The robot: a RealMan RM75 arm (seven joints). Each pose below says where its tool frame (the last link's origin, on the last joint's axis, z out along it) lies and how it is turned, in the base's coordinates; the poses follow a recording.
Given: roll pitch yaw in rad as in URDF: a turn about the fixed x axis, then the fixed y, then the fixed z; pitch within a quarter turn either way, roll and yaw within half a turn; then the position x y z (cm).
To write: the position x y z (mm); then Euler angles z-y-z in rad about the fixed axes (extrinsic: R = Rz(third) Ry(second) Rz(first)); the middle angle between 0 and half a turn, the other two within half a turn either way. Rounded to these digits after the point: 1 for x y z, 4 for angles.
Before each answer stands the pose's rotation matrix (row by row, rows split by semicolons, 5 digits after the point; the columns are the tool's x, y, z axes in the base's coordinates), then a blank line. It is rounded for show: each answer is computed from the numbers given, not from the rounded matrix.
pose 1, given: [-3.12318 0.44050 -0.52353 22.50 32.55 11.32]
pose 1, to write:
0.78338 -0.50665 -0.36001; -0.45222 -0.86199 0.22908; -0.42639 -0.01665 -0.90439

[225.0 325.5 113.2 -0.0390 2.7007 2.5749]
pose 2, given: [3.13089 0.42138 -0.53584 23.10 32.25 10.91]
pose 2, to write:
0.78463 -0.50677 -0.35714; -0.46590 -0.86203 0.19962; -0.40902 0.00977 -0.91247

[231.0 322.5 109.1 0.0239 2.7201 2.6319]
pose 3, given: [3.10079 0.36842 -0.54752 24.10 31.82 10.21]
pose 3, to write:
0.79652 -0.50759 -0.32847; -0.48564 -0.86076 0.15250; -0.36014 0.03805 -0.93212

[241.0 318.2 102.1 0.1053 2.7710 2.7069]
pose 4, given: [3.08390 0.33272 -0.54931 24.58 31.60 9.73]
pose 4, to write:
0.80611 -0.50517 -0.30821; -0.49347 -0.86130 0.12106; -0.32662 0.05450 -0.94358

[245.8 316.0 97.3 0.1653 2.8041 2.7673]
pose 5, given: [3.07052 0.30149 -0.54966 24.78 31.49 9.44]
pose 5, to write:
0.81424 -0.50310 -0.28966; -0.49883 -0.86157 0.09418; -0.29694 0.06781 -0.95248

[247.8 314.9 94.4 0.2245 2.8321 2.8272]
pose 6, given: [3.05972 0.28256 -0.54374 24.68 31.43 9.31]
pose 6, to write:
0.82184 -0.49609 -0.28011; -0.49682 -0.86471 0.07377; -0.27882 0.07854 -0.95713

[246.8 314.3 93.1 0.2746 2.8477 2.8841]
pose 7, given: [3.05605 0.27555 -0.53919 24.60 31.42 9.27]
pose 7, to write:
0.82575 -0.49162 -0.27649; -0.49407 -0.86692 0.06587; -0.27208 0.08222 -0.95876

[246.0 314.2 92.7 0.2935 2.8534 2.9077]
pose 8, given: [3.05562 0.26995 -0.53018 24.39 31.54 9.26]
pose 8, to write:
0.83147 -0.48407 -0.27264; -0.48737 -0.87111 0.06028; -0.26668 0.08276 -0.96022

[243.9 315.4 92.6 0.3009 2.8586 2.9240]
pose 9, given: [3.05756 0.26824 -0.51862 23.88 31.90 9.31]
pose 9, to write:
0.83745 -0.47461 -0.27098; -0.47796 -0.87647 0.05801; -0.26503 0.08093 -0.96084

[238.8 319.0 93.1 0.2964 2.8608 2.9307]
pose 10, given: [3.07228 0.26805 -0.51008 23.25 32.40 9.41]
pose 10, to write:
0.84154 -0.47107 -0.26440; -0.47081 -0.87957 0.06856; -0.26485 0.06678 -0.96197

[232.5 324.0 94.1 0.2470 2.8649 2.8879]
